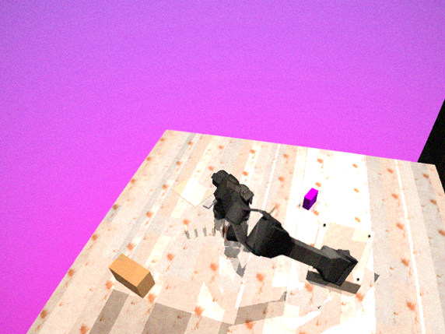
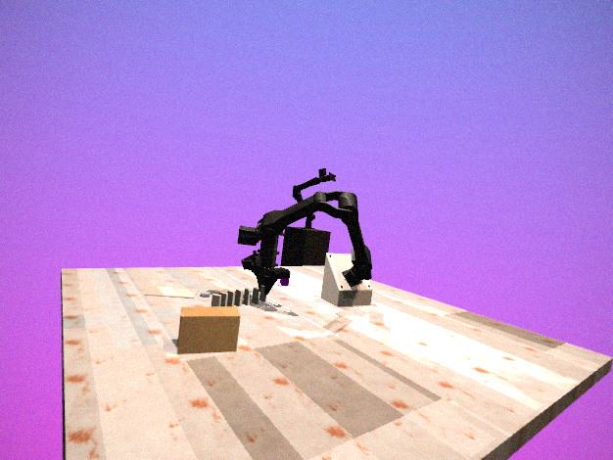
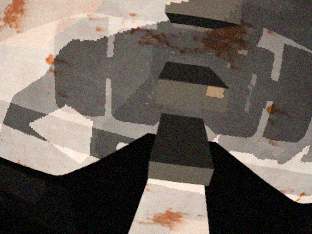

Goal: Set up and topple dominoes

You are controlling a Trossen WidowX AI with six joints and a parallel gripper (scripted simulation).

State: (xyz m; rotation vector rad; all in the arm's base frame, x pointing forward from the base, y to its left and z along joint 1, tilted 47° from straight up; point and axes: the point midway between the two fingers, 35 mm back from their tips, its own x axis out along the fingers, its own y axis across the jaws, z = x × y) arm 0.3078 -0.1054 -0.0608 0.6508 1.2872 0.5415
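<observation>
Right now my gripper tip is 24 cm past the purple block and 18 cm to the left of it. Round my gripper tip: flat pale sheet (23 cm ahead, 19 cm to the right, 3 cm below); brown cardboard box (31 cm ahead, 23 cm to the left, 1 cm above); small flat piece (15 cm ahead, 12 cm to the right, 2 cm below).
</observation>
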